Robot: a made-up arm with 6 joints. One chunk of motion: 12 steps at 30 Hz.
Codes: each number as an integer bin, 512 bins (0 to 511) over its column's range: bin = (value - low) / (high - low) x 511, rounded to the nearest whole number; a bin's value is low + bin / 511 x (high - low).
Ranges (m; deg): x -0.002..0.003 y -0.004..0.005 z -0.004..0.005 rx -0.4..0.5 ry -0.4..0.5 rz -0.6..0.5
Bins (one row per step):
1: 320 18 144 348 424 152
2: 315 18 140 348 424 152
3: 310 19 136 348 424 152
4: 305 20 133 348 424 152
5: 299 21 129 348 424 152
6: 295 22 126 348 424 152
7: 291 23 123 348 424 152
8: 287 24 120 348 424 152
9: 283 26 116 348 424 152
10: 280 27 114 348 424 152
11: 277 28 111 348 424 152
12: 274 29 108 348 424 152
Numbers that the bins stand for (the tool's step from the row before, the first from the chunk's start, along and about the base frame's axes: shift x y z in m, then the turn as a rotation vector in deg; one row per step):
1: 0.00113 -0.00368 -0.00146 0.213 0.347 -0.273
2: 0.00108 -0.00368 -0.00153 0.213 0.347 -0.273
3: 0.00103 -0.00367 -0.00160 0.213 0.347 -0.273
4: 0.00098 -0.00365 -0.00166 0.213 0.347 -0.273
5: 0.00093 -0.00363 -0.00173 0.213 0.347 -0.273
6: 0.00089 -0.00361 -0.00178 0.213 0.347 -0.273
7: 0.00085 -0.00359 -0.00183 0.213 0.347 -0.273
8: 0.00081 -0.00358 -0.00189 0.213 0.347 -0.273
9: 0.00077 -0.00354 -0.00196 0.213 0.347 -0.273
10: 0.00074 -0.00352 -0.00199 0.213 0.347 -0.273
11: 0.00071 -0.00351 -0.00205 0.213 0.347 -0.273
12: 0.00068 -0.00349 -0.00210 0.213 0.347 -0.273

